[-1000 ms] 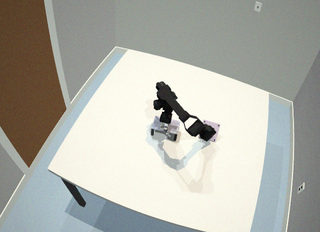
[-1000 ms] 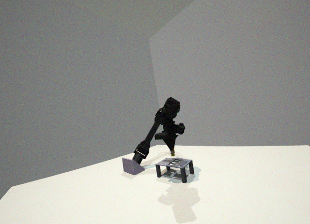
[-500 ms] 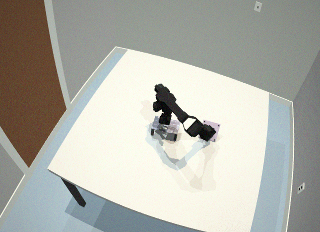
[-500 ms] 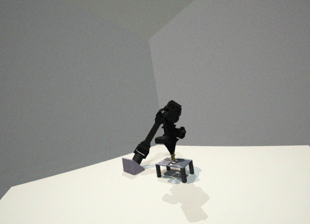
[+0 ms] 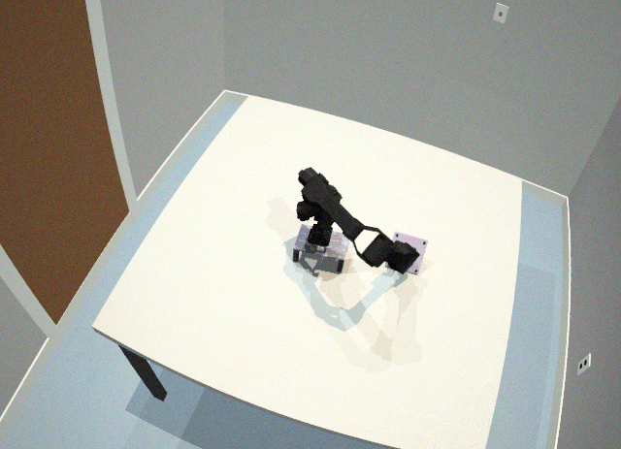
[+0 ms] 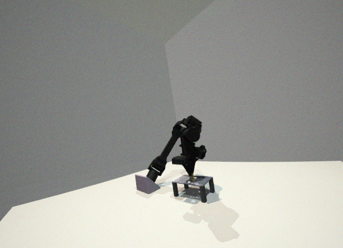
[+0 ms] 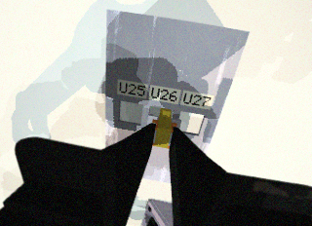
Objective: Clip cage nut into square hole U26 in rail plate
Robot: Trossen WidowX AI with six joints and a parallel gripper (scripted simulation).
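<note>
My gripper tip is 1 cm above the yellow cage nut.
</note>
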